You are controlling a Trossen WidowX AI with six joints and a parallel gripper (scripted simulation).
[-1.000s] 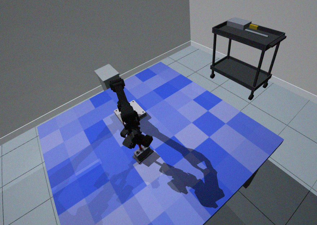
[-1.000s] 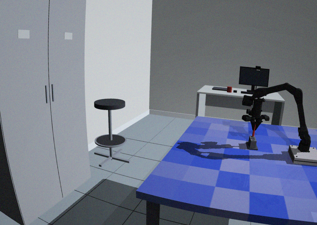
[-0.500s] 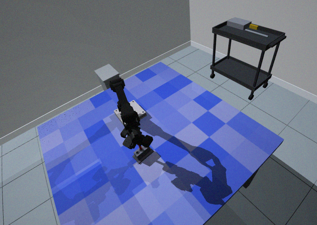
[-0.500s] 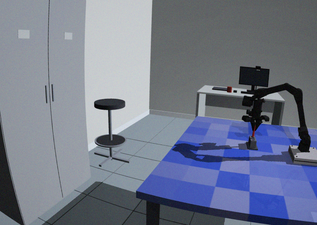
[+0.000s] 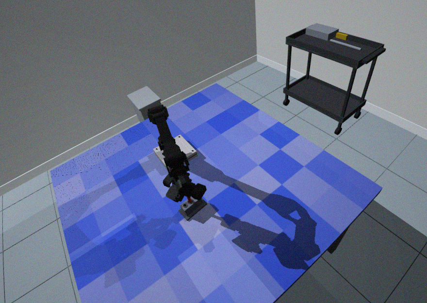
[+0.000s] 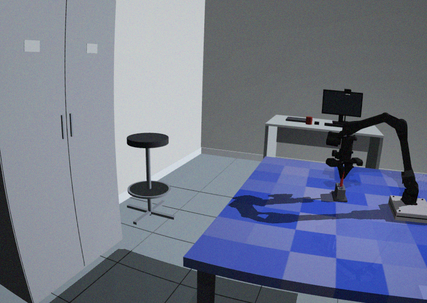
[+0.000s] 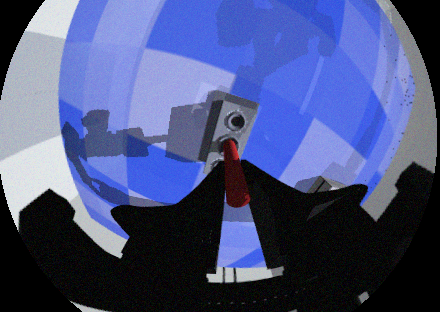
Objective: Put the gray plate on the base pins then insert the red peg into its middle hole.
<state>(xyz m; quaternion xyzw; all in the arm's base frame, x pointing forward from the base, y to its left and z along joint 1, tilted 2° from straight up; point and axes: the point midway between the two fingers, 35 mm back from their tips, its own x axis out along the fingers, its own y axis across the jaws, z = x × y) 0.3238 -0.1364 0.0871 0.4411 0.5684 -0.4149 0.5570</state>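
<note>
My gripper tip is right at the red peg. Round my gripper tip: gray base 90 mm below; then gray plate 50 mm below.
</note>
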